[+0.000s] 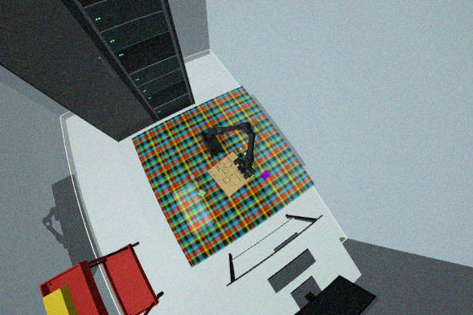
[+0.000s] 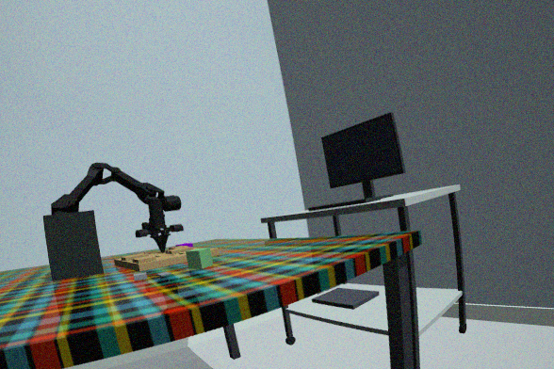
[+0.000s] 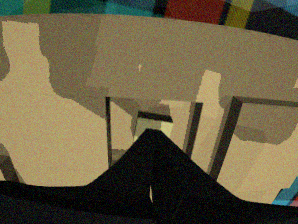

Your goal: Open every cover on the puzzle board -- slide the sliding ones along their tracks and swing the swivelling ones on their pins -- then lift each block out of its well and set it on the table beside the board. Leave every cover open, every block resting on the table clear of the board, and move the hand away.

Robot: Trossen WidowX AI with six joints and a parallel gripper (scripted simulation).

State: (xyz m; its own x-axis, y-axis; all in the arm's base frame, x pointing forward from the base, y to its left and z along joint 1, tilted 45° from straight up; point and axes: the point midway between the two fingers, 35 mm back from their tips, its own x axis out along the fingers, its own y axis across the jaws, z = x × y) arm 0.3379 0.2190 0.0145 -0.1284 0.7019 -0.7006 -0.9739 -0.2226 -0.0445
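Right now my gripper tip is 120 mm to the right of the bright green block, 10 mm past it and 10 mm above it. Round my gripper tip: purple block 190 mm to the left, 120 mm ahead, 10 mm below; grey piece 420 mm to the right, 110 mm behind, 10 mm below; pale green block 390 mm to the right, 60 mm ahead.
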